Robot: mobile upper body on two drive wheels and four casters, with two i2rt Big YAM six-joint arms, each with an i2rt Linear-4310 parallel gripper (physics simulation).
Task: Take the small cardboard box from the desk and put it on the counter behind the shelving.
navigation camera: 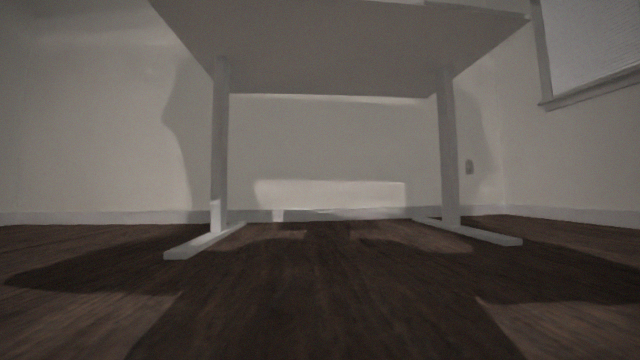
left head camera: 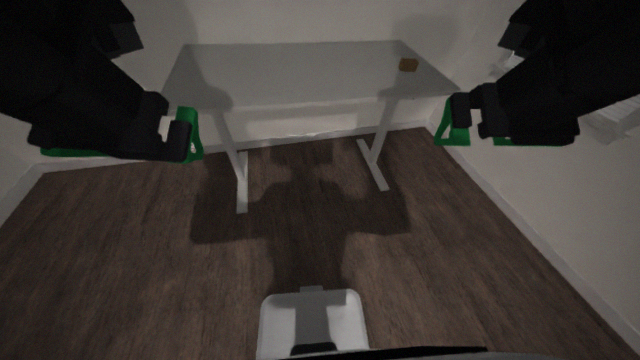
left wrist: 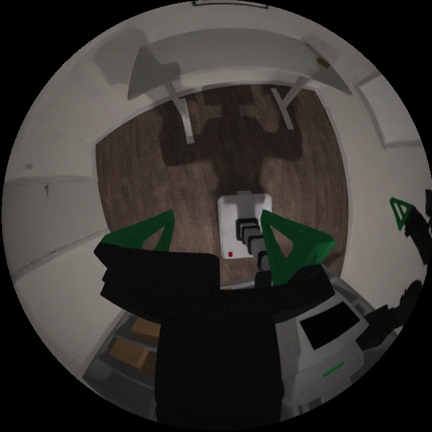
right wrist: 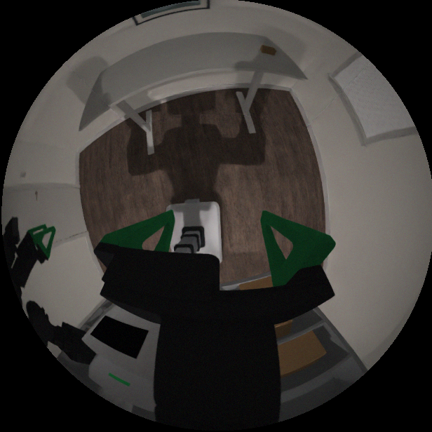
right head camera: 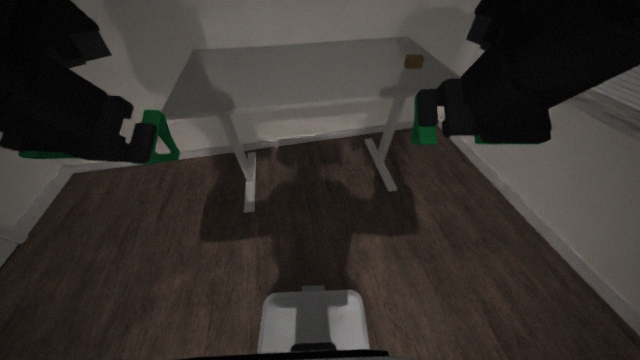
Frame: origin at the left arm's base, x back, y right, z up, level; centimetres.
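Seen in the pictures: left gripper, fingertip midpoint: [left head camera: 167,153] [right head camera: 145,154]; right gripper, fingertip midpoint: [left head camera: 464,141] [right head camera: 443,139].
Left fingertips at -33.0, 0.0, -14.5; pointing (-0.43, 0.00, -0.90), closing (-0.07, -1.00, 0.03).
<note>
A point is followed by its place in that frame, as x, y, z.
A small brown cardboard box [left head camera: 408,65] {-134.1, 83.3, -42.6} [right head camera: 414,61] {-134.1, 83.6, -42.3} [left wrist: 323,62] [right wrist: 268,50] lies on the grey desk [left head camera: 300,75] {-127.3, 19.7, -46.0} [right head camera: 305,75] {-128.0, 21.3, -46.0} [left wrist: 230,50] [right wrist: 180,55] [navigation camera: 330,50] {-128.9, 22.8, -48.5}, near its right end. My left gripper [left wrist: 217,214] is open and empty, well in front of the desk's left part. My right gripper [right wrist: 217,214] is open and empty, in front of the desk's right end and apart from the box. The box does not show in the navigation camera. The counter cannot be made out in these views.
Behind my base, shelving with brown boxes [left wrist: 132,352] [right wrist: 302,352] shows at the bottom of the wrist views. The desk's legs [left head camera: 382,127] {-145.5, 86.3, -95.2} [navigation camera: 220,145] {-126.9, -32.2, -95.8} stand on the wooden floor [left head camera: 150,250] {-69.7, -86.8, -141.0}. Walls stand behind and right of the desk. A window [right wrist: 380,100] is on the right wall.
</note>
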